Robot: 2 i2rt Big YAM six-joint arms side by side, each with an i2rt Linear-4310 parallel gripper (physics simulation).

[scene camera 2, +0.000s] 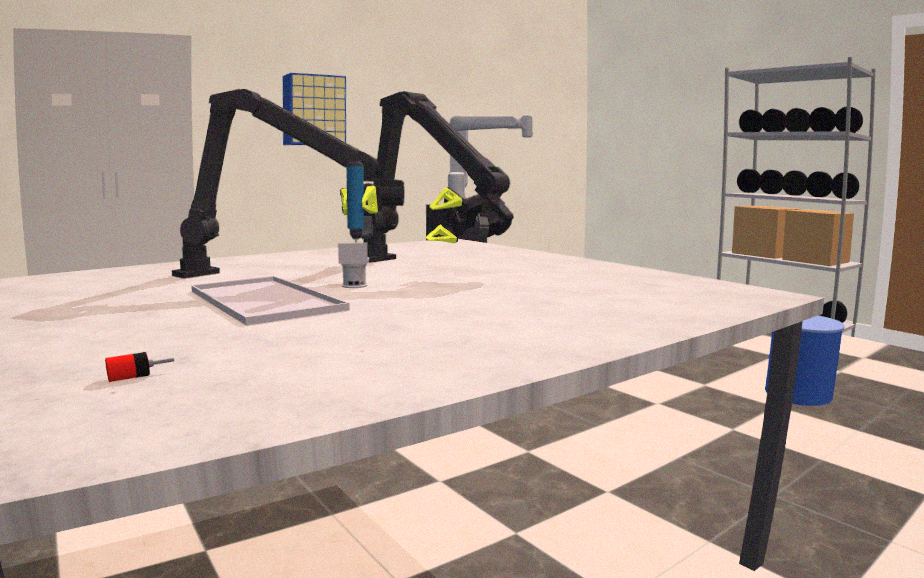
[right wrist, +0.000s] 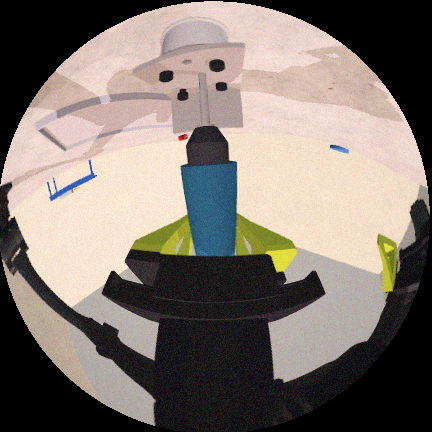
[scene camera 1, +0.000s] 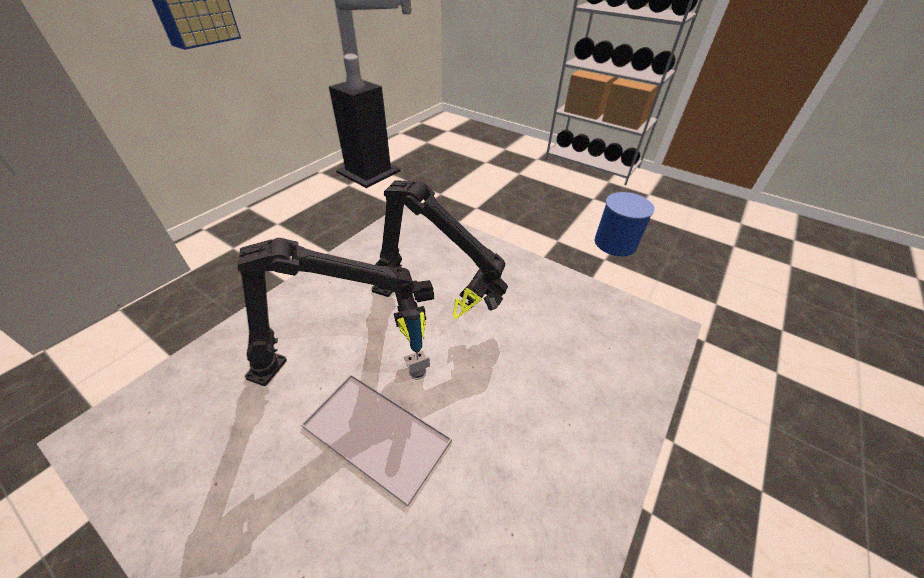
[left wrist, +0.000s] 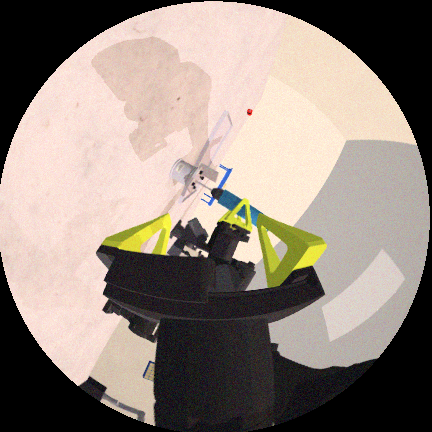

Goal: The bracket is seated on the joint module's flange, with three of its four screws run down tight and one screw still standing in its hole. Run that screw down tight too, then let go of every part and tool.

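Places are measured from the left arm's base along level axes (x right, y up, z back), in millimetres.
Where they show: left gripper, fingertip midpoint: (scene camera 2: pixel 429 223) (scene camera 1: pixel 458 314) (left wrist: pixel 213 217); right gripper, fingertip midpoint: (scene camera 2: pixel 353 205) (right wrist: pixel 213 216) (scene camera 1: pixel 416 339) (left wrist: pixel 242 200); left arm's base, link origin: (scene camera 2: pixel 374 259); right arm's base, link origin: (scene camera 2: pixel 196 274) (scene camera 1: pixel 266 369) (left wrist: pixel 174 228).
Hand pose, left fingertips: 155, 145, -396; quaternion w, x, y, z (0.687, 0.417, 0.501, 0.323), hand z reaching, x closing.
Things, the pixels of their top centre, and the offset from my left fingertips, as dx, dy, dz.
- joint module, top centre: (right wrist: pixel 196 75) (scene camera 2: pixel 354 260) (left wrist: pixel 195 178) (scene camera 1: pixel 416 361) +186, -81, +75
- screw, top centre: (right wrist: pixel 182 98) +211, -67, +75
- blue screwdriver, top centre: (right wrist: pixel 216 285) (scene camera 2: pixel 354 161) (scene camera 1: pixel 413 313) +179, +159, +76
- shallow tray, top centre: (scene camera 2: pixel 262 293) (right wrist: pixel 134 119) (scene camera 1: pixel 375 431) (left wrist: pixel 208 158) +438, -129, +92
- black tool, top centre: (scene camera 2: pixel 139 353) (left wrist: pixel 251 112) +846, -111, -254
The joint module (scene camera 1: pixel 417 373) (scene camera 2: pixel 354 274) (right wrist: pixel 195 35) stands upright with the bracket (scene camera 2: pixel 352 253) (right wrist: pixel 232 110) on top. In the right wrist view four black screw heads show on the bracket; one screw (right wrist: pixel 182 94) stands taller than the others. My right gripper (scene camera 1: pixel 412 328) (scene camera 2: pixel 358 199) is shut on the blue screwdriver (scene camera 1: pixel 415 337) (scene camera 2: pixel 355 197) (left wrist: pixel 240 204) (right wrist: pixel 210 205), held upright above the bracket. Its shaft points down among the screws; whether its tip touches anything is unclear. My left gripper (scene camera 1: pixel 466 303) (scene camera 2: pixel 442 216) is open and empty, off to the right and higher than the module.
A shallow tray (scene camera 1: pixel 355 465) (scene camera 2: pixel 293 316) lies in front of the module, toward the left. A red and black tool (scene camera 2: pixel 127 366) (left wrist: pixel 249 112) with a thin shaft lies on the table near its front left in scene camera 2. A blue bin (scene camera 1: pixel 620 228) (scene camera 2: pixel 821 364) stands beyond the table.
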